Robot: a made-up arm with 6 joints.
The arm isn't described. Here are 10 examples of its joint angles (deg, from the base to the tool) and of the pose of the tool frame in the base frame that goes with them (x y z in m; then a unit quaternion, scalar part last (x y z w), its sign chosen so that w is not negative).
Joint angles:
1: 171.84 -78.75 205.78 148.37 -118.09 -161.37
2: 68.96 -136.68 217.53 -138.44 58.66 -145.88
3: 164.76 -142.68 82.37 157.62 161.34 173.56
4: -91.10 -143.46 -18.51 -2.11 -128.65 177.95
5: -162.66 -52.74 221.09 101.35 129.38 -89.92
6: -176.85 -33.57 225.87 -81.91 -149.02 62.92
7: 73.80 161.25 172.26 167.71 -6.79 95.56
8: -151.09 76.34 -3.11 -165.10 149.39 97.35
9: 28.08 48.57 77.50 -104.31 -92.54 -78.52
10: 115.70 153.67 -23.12 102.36 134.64 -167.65
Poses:
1: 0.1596 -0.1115 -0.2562 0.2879 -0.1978 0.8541 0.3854
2: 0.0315 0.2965 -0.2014 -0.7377 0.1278 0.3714 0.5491
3: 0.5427 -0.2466 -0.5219 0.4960 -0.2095 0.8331 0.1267
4: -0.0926 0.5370 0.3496 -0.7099 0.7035 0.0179 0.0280
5: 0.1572 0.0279 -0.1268 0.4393 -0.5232 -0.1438 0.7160
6: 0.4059 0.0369 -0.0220 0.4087 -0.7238 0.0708 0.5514
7: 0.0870 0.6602 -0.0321 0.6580 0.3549 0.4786 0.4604
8: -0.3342 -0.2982 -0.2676 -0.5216 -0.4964 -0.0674 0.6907
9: 0.7037 0.4043 0.6193 0.4436 0.8184 0.3576 0.0749
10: 0.1456 -0.3533 -0.2718 -0.0599 -0.7395 0.6454 0.1817
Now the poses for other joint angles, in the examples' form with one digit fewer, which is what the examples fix.
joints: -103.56 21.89 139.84 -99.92 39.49 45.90
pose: 0.024 0.026 1.074 -0.297 -0.867 -0.149 0.372
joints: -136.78 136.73 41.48 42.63 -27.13 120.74
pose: -0.251 -0.132 -0.635 0.012 0.585 0.335 0.739
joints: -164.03 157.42 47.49 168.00 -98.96 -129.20
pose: 0.052 -0.090 -0.678 0.066 0.462 -0.882 0.073
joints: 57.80 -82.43 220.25 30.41 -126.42 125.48
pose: 0.061 -0.070 -0.195 0.340 -0.468 -0.591 0.562
